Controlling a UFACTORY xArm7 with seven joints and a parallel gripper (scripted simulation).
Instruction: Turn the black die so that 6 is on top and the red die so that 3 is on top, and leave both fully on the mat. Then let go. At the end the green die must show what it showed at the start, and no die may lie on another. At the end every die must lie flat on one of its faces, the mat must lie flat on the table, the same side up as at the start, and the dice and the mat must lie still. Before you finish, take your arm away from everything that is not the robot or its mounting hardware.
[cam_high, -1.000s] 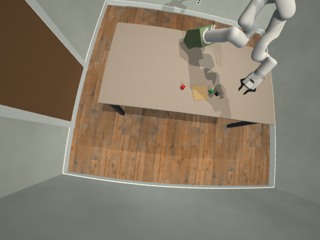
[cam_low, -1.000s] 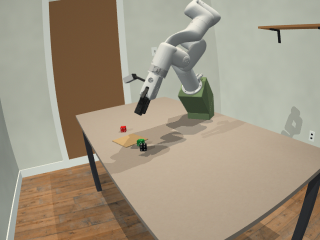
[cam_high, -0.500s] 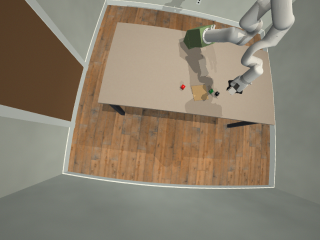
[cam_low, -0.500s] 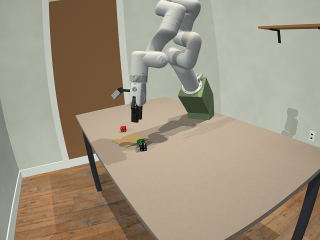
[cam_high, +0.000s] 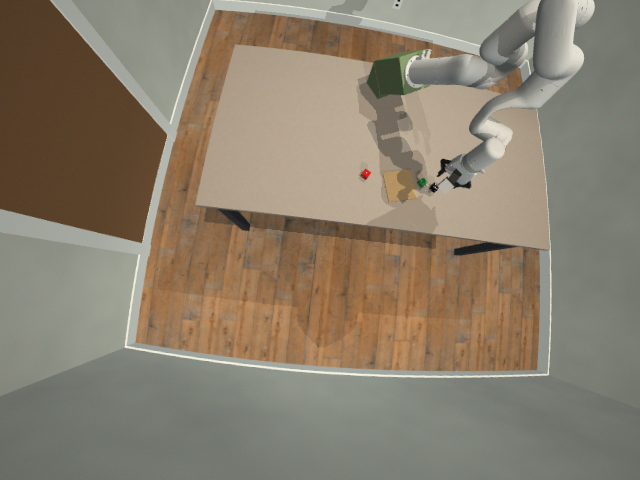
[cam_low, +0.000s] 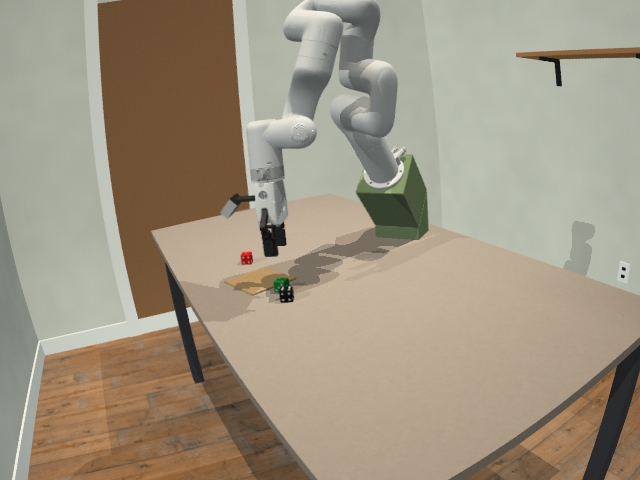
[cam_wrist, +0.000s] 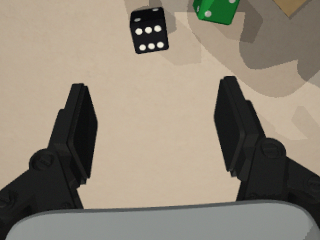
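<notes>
My hand is 120 mm above the black die, 10 mm to the right of it and 10 mm past it. The rest, counted from my hand: tan mat: 150 mm to the right, 140 mm below, 20 mm ahead; then red die: 320 mm to the right, 120 mm below, 10 mm ahead; then green die: 120 mm below, 50 mm to the right, 20 mm behind.
</notes>
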